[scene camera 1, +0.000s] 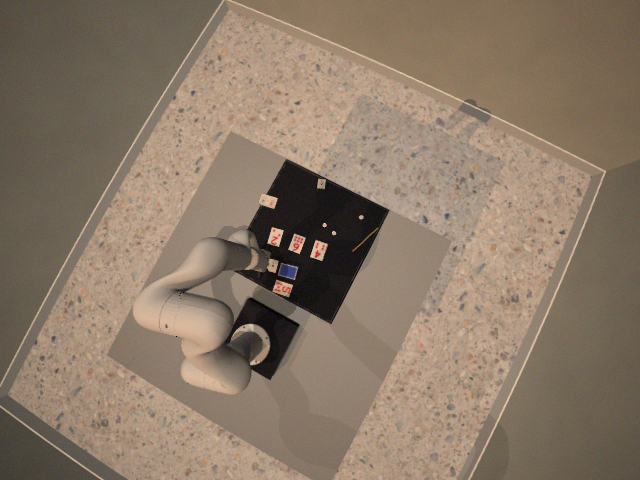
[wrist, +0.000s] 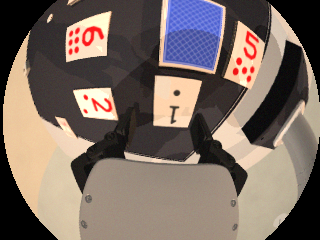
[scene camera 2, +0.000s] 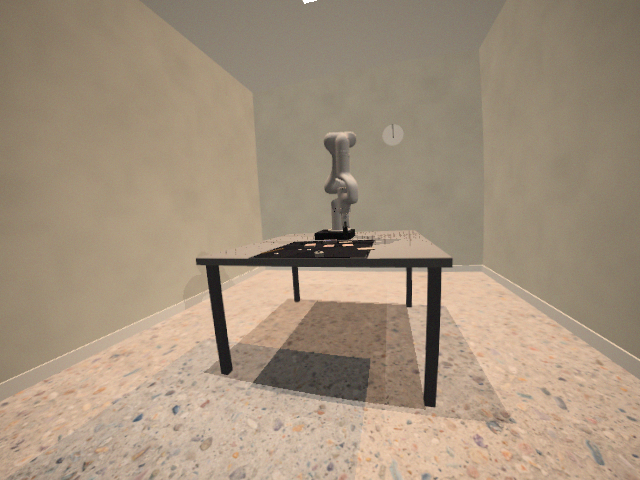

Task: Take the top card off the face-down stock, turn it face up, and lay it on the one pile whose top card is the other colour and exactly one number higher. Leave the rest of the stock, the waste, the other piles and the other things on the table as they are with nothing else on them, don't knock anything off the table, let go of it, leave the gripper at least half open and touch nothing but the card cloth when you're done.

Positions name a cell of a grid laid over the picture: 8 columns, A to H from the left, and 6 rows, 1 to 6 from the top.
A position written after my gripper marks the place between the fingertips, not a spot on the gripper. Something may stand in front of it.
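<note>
Black card cloth (wrist: D2) visible, together with my gripper (wrist: E3).
</note>
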